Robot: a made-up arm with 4 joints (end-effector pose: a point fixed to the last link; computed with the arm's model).
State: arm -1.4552 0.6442 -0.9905 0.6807
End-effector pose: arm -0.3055 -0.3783 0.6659 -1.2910 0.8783 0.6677
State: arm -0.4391 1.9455 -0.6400 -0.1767
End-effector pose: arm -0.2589 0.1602 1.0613 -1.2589 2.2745 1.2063
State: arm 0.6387 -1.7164 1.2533 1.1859
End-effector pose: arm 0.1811 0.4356 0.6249 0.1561 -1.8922 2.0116
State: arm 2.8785 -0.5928 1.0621 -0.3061
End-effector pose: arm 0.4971 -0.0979 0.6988 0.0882 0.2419 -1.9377
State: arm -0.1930 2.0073 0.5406 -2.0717
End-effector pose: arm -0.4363 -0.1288 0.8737 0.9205 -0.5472 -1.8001
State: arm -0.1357 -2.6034 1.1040 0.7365
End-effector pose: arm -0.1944 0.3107 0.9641 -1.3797 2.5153 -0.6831
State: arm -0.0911 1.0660 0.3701 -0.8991
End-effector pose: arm -0.2230 -0.3905 0.8552 2.1922 -0.4199 -0.8093
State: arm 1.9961 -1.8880 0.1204 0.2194
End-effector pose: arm 0.4920 -0.0300 0.5134 0.8202 1.0369 -2.1348
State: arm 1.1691 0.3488 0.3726 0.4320
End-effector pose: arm 0.0337 -0.0160 1.1631 2.2793 0.0972 -0.3628
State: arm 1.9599 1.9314 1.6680 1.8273
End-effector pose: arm -0.0782 0.3336 0.9544 2.7183 0.4277 0.3178
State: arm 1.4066 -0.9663 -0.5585 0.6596
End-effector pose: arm 0.2384 0.1039 1.1118 2.1459 0.3160 -0.7426
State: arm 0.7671 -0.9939 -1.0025 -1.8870
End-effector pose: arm 0.0640 -0.1898 1.1772 0.2094 -0.1959 -0.5068
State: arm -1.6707 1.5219 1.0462 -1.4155
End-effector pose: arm -0.0458 -0.1935 0.2918 -2.8864 -0.7265 0.6155
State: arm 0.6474 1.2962 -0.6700 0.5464
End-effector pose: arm -0.3331 0.2638 0.8270 1.9329 -1.9980 0.8928
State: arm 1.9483 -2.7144 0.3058 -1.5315
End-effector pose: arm 0.1961 -0.0715 0.2061 -0.2158 2.6402 -0.4530
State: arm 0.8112 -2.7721 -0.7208 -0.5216
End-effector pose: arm 0.4357 0.2632 0.6864 0.6626 2.1053 -0.3156
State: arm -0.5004 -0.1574 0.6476 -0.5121
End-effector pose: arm 0.3915 -0.3215 0.7519 2.4312 1.4882 0.4486
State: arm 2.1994 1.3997 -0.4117 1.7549
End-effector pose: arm -0.2820 0.2051 0.3746 1.2794 0.4734 1.7332
